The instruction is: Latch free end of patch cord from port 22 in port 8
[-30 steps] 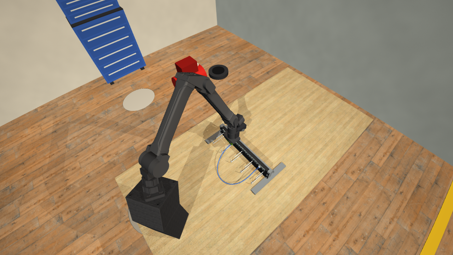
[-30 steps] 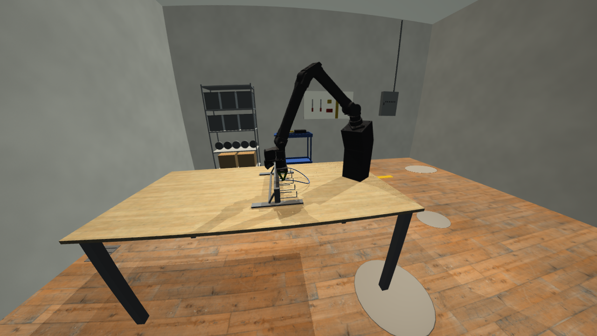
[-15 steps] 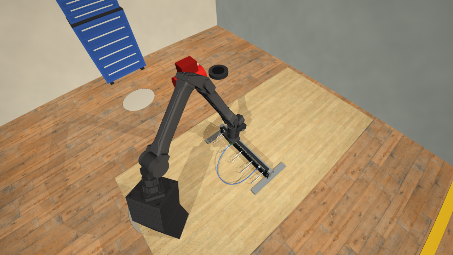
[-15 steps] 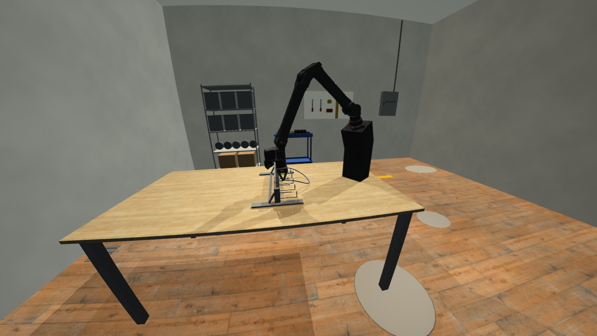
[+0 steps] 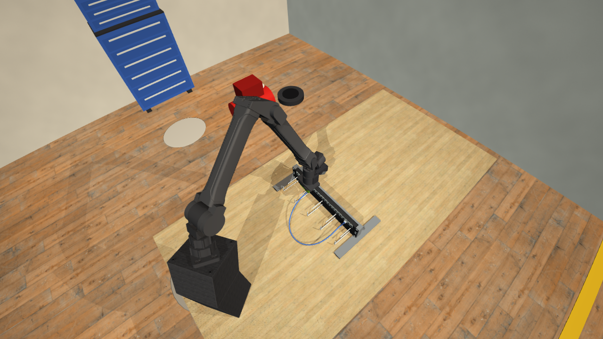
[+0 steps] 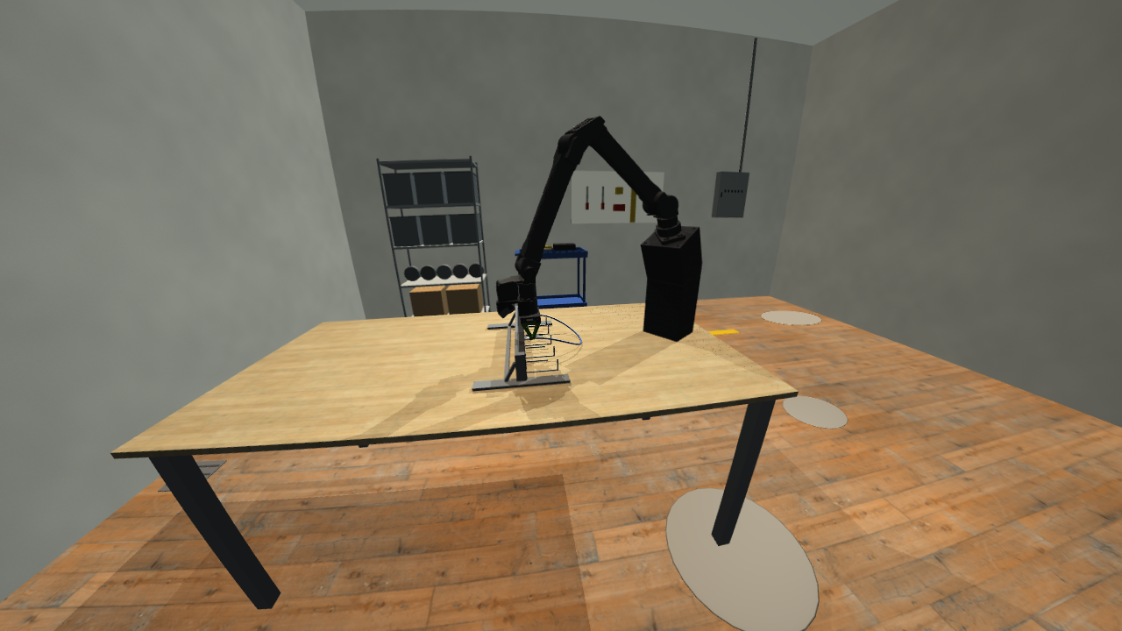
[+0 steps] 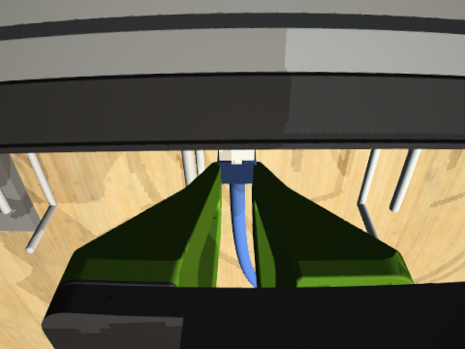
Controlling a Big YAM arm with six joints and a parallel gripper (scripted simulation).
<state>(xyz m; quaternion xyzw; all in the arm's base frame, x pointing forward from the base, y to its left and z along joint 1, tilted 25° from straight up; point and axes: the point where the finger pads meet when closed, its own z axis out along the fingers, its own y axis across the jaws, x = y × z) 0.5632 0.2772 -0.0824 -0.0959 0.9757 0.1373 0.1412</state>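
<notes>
My hand is 2 cm short of the cord plug and 1 cm to the right of it.
</notes>
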